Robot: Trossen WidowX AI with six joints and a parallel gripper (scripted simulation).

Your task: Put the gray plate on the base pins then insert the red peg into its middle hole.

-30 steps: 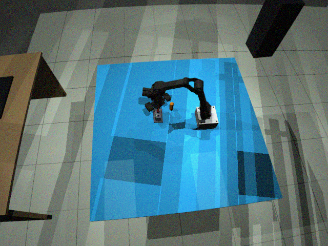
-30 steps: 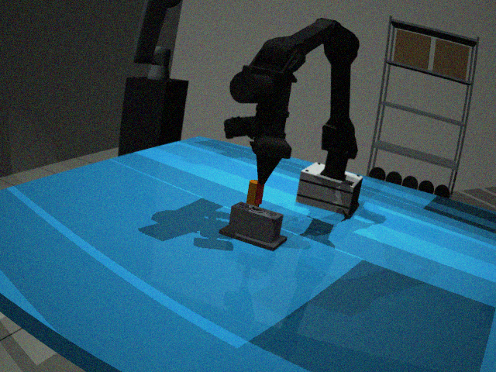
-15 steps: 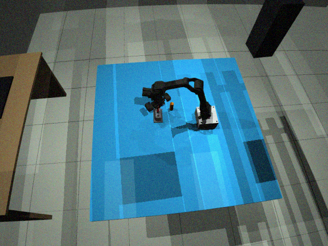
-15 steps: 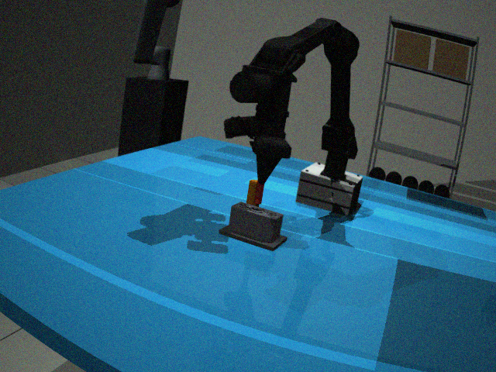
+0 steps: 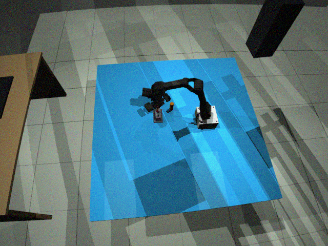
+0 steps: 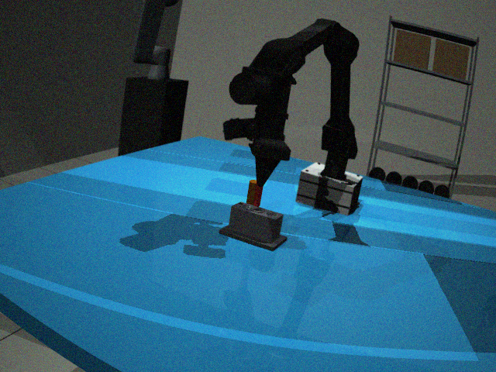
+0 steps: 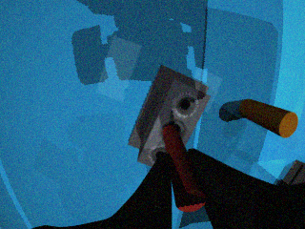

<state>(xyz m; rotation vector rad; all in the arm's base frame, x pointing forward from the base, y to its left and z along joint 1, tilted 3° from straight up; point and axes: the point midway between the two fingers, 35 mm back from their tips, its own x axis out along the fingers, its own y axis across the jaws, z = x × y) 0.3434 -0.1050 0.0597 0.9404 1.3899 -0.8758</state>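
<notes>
Now: gripper tip 7 cm above the gray plate. From my gripper tip the other things lie so: red peg right at my gripper tip; orange cylinder 12 cm behind, 4 cm to the right, 7 cm below; dark base 10 cm below.
</notes>
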